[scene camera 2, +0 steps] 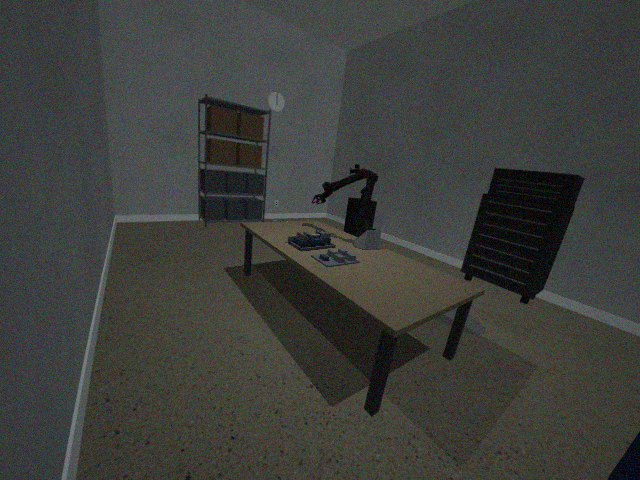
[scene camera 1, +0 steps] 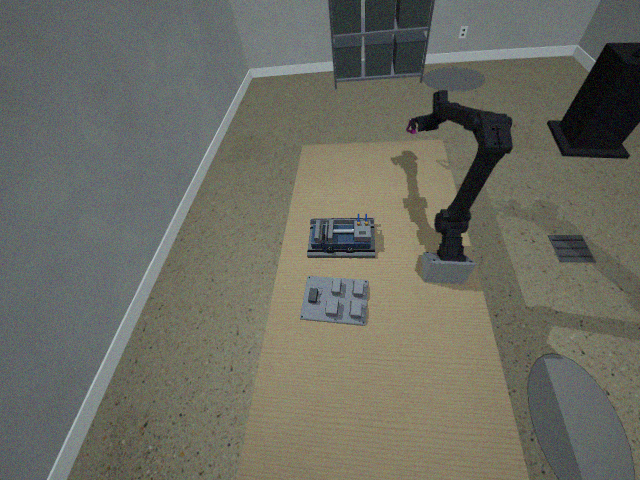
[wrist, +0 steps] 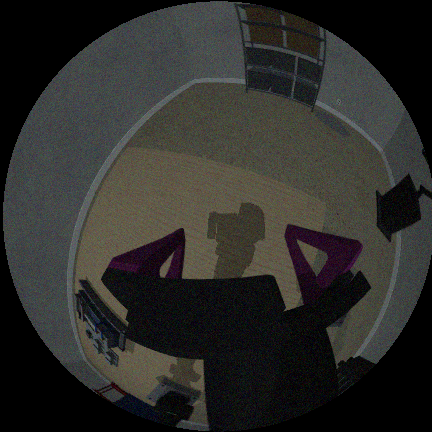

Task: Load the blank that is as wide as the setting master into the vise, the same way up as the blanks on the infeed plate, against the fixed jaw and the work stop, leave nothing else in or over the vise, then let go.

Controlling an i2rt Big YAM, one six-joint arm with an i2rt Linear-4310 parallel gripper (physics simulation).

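Note:
A blue and grey vise [scene camera 1: 341, 239] [scene camera 2: 310, 241] [wrist: 100, 320] rests on the table, with grey jaw parts at its left and a grey block with two blue pins at its right in the first scene view. Beside it lies the grey infeed plate [scene camera 1: 314, 313] [scene camera 2: 331, 264]. Several light grey blanks, including a back one [scene camera 1: 336, 286] and a front right one [scene camera 1: 356, 309], stand on it, with a darker block [scene camera 1: 313, 295] [scene camera 2: 324, 257] at its left. Widths are too small to compare. My gripper [scene camera 1: 411, 127] [scene camera 2: 316, 199] [wrist: 237, 232] is open and empty, high above the table's far end, away from vise and plate.
The wooden table [scene camera 1: 382, 387] [scene camera 2: 413, 289] carries my arm's grey base [scene camera 1: 447, 270] [scene camera 2: 367, 240], right of the vise in the first scene view. A shelf unit [scene camera 1: 332, 51] [scene camera 2: 199, 155] stands beyond the table. A dark slatted cabinet [scene camera 2: 522, 232] stands off its side.

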